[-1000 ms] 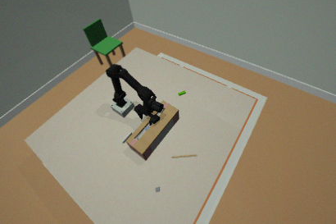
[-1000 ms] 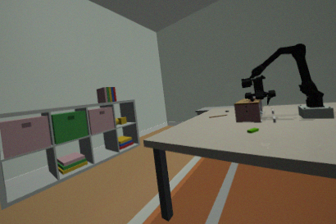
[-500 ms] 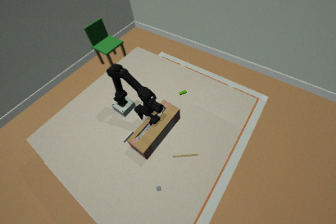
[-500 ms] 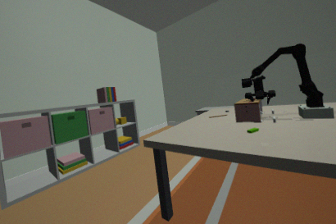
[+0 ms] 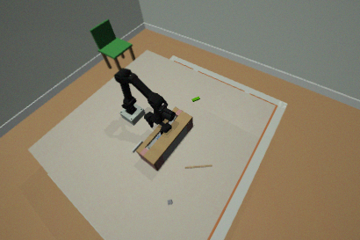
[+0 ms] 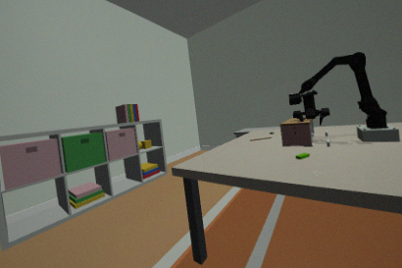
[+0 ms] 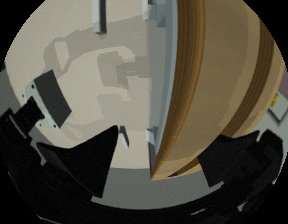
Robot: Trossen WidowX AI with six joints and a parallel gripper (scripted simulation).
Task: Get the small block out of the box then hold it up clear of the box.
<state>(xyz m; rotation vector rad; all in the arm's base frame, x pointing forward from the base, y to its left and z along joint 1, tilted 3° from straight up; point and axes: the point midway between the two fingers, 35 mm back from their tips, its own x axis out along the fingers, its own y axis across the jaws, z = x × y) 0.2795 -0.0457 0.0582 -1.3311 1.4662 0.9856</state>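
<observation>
The box is 4 cm ahead of my gripper tip, 2 cm below it and 1 cm to the left of it. The rest, counted from my gripper tip: blue block: 5 cm ahead, 4 cm to the right; then thin wooden stick: 33 cm ahead, 8 cm below, 4 cm to the right.
</observation>
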